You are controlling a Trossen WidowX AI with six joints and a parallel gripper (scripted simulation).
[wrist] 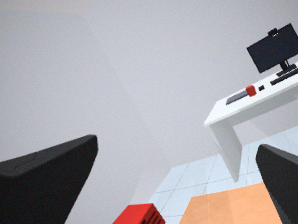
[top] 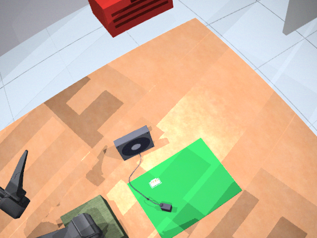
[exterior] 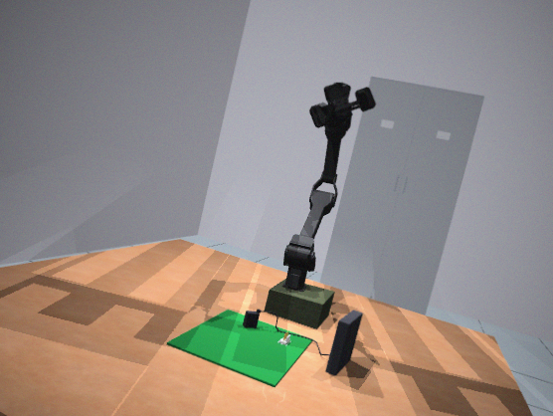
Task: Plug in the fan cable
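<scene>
The black fan plug is 61 cm below my gripper tip, 17 cm ahead of it and 9 cm to the right of it. Also, from my gripper tip: dark fan 57 cm below, 22 cm ahead, 13 cm to the left; white four-pin header 63 cm below, 19 cm ahead; green board 64 cm below, 25 cm ahead, 8 cm to the right.
</scene>
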